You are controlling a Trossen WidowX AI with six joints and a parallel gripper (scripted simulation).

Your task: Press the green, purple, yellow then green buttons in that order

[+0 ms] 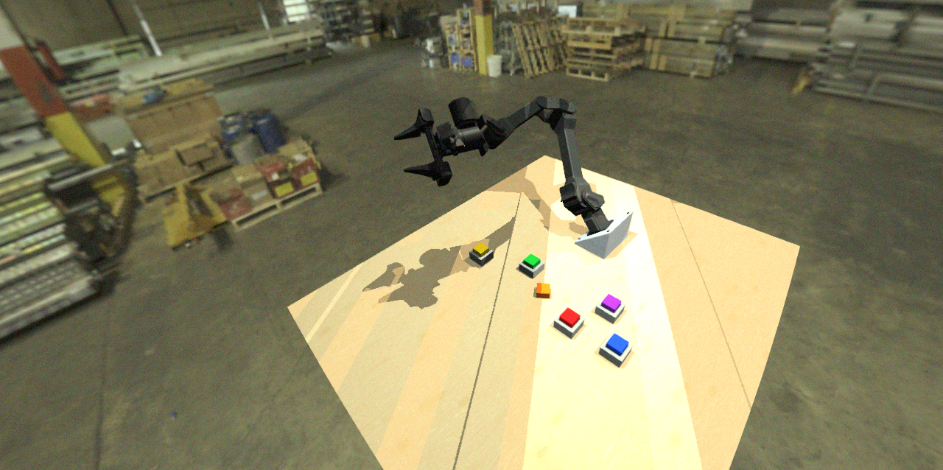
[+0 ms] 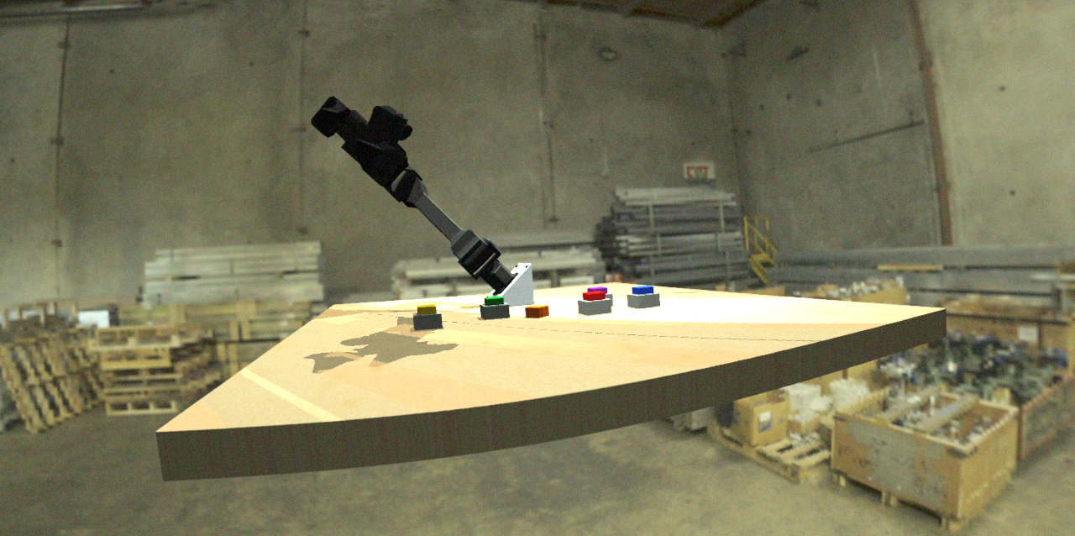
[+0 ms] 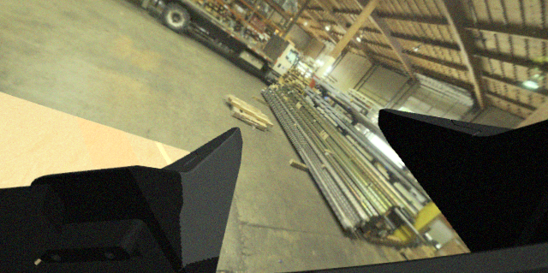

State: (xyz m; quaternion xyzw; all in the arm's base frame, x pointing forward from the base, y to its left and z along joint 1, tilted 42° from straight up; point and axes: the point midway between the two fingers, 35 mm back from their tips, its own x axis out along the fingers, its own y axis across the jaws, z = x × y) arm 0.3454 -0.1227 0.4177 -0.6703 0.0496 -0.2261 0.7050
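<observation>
My gripper tip is 13 cm past the green button, 28 cm to the right of it and 30 cm above it. Round my gripper tip: yellow button 9 cm behind, 14 cm to the left, 30 cm below; orange block 8 cm behind, 35 cm to the left, 32 cm below; red button 3 cm behind, 44 cm to the left, 30 cm below.
</observation>
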